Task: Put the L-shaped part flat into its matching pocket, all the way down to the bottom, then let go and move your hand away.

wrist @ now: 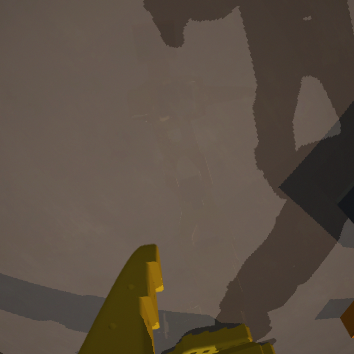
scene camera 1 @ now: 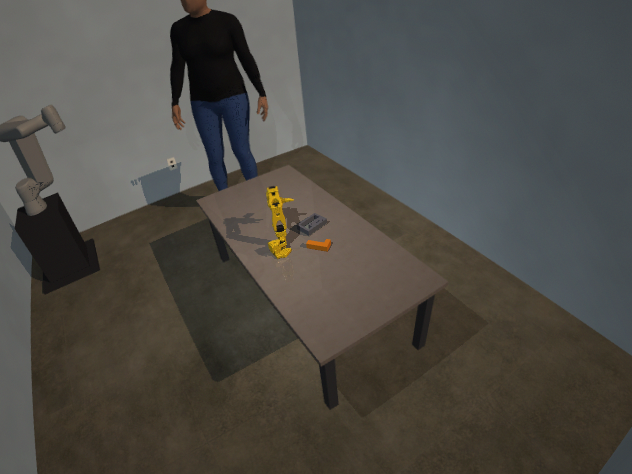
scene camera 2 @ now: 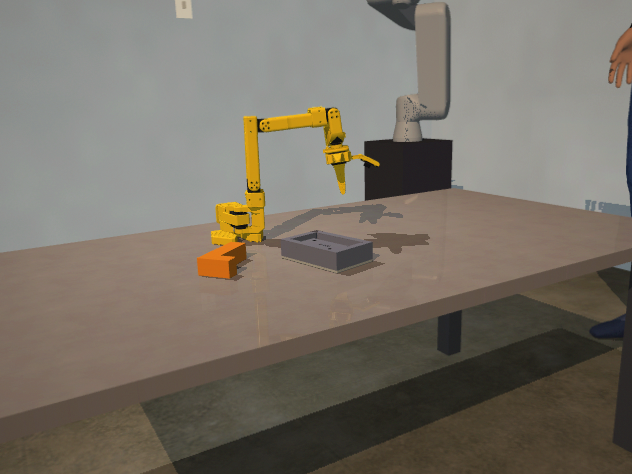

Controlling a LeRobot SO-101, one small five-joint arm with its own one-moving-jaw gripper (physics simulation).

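The orange L-shaped part (scene camera 1: 318,245) (scene camera 2: 216,266) lies flat on the table near the arm's base; a corner of it (wrist: 349,320) shows at the right edge of the wrist view. The grey box-like tray (scene camera 1: 317,229) (scene camera 2: 308,255) (wrist: 315,185) stands apart from the part, with a sunken pocket and small dark marks inside; the pocket's exact outline is hard to make out. My gripper (scene camera 1: 284,202) (scene camera 2: 360,178) is wide open and empty, high above the table, past the tray on the side away from the part. The wrist view shows one notched jaw and a bit of the gripper body.
The yellow arm's base (scene camera 1: 279,248) (scene camera 2: 237,224) stands on the table (scene camera 1: 357,306) (scene camera 2: 127,326), close to the part. Arm shadows fall across the table. Off the table are a grey robot arm (scene camera 1: 33,153) (scene camera 2: 432,61) on a dark pedestal and a standing person (scene camera 1: 211,61).
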